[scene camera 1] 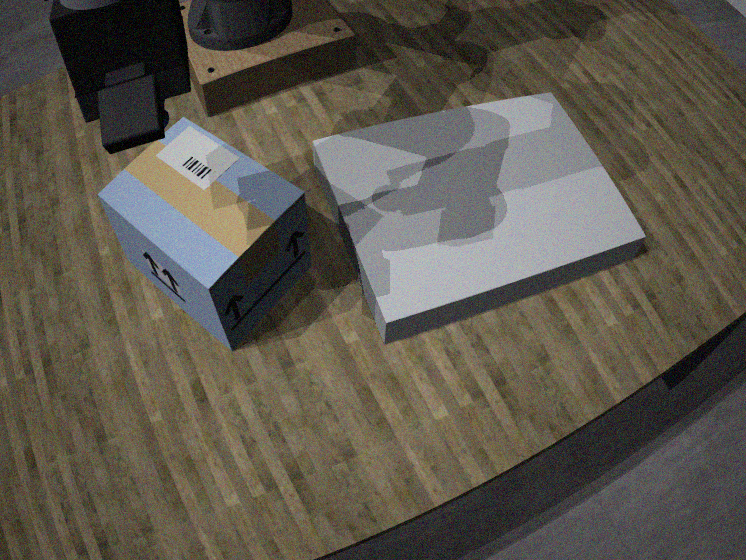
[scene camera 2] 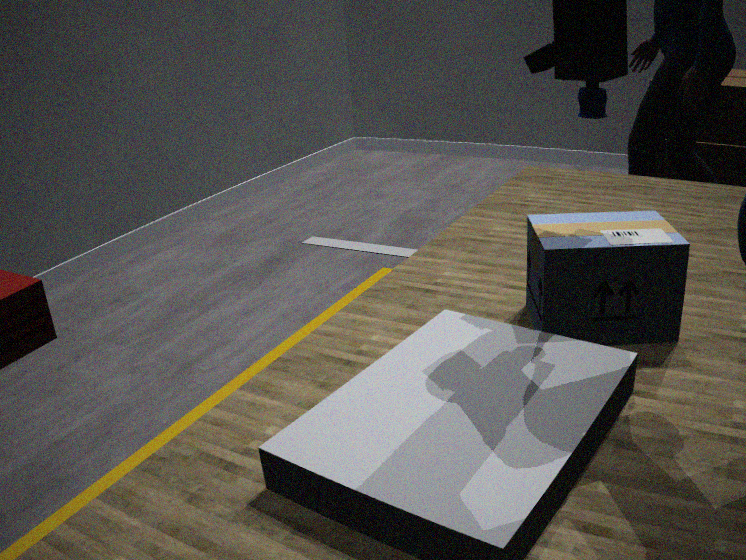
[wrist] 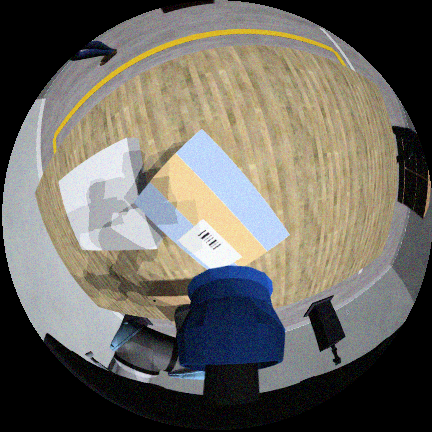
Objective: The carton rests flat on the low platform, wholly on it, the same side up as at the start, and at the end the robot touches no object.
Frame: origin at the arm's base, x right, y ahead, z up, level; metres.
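Seen in the pictures: hand at its tool point: (scene camera 2: 592,115) (wrist: 230,295); arm's base at its link origin: (scene camera 1: 240,19).
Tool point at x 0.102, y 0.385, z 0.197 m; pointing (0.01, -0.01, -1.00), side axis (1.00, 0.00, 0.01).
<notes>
Pixels of each thing's top centre, then the offset from my tool point to it. Level surfaces: height alone.
- carton at its top centre: (scene camera 1: 192,191) (wrist: 212,219) (scene camera 2: 605,228) dx -0.017, dy -0.027, dz -0.134 m
- low platform at its top centre: (scene camera 2: 467,399) (scene camera 1: 486,184) (wrist: 91,208) dx -0.321, dy -0.017, dz -0.216 m
- table at its surface level: dz -0.263 m
The carton (scene camera 1: 198,198) (scene camera 2: 611,289) (wrist: 215,200) is light blue with a tan tape band and a white barcode label on its top face. Its side arrows point up. It stands upright on the wooden table, beside the low platform and apart from it. The low platform (scene camera 1: 542,210) (scene camera 2: 373,415) (wrist: 75,185) is a flat white slab with arm shadows across it. My suction cup (scene camera 2: 592,114) (wrist: 230,275) is blue, off and bare, and hangs in the air higher than the carton's top. In the wrist view it covers ground by the label end of the carton.
The robot base (scene camera 1: 238,24) stands on a wooden block (scene camera 1: 277,69) at the back of the table (scene camera 1: 391,421). A dark camera block (scene camera 1: 129,111) sticks out from the wrist. A person (scene camera 2: 674,96) stands beyond the table. A red box (scene camera 2: 21,313) is at the left edge.
</notes>
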